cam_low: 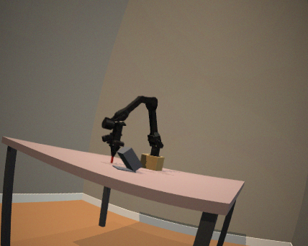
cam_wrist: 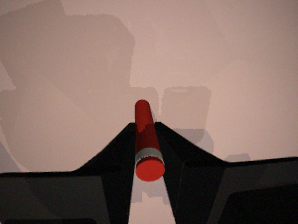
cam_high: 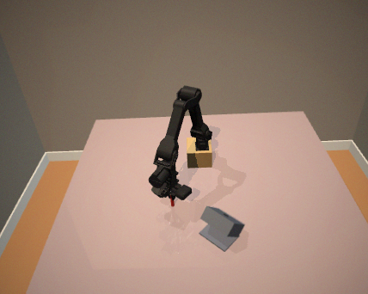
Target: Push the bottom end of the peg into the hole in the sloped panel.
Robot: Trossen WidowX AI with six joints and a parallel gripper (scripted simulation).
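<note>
My gripper tip is 200 mm to the right of the sloped panel, 160 mm short of it and 20 mm below it. Round my gripper tip: flat foot plate (180 mm to the left, 170 mm ahead, 40 mm below); red peg (20 mm above).
</note>
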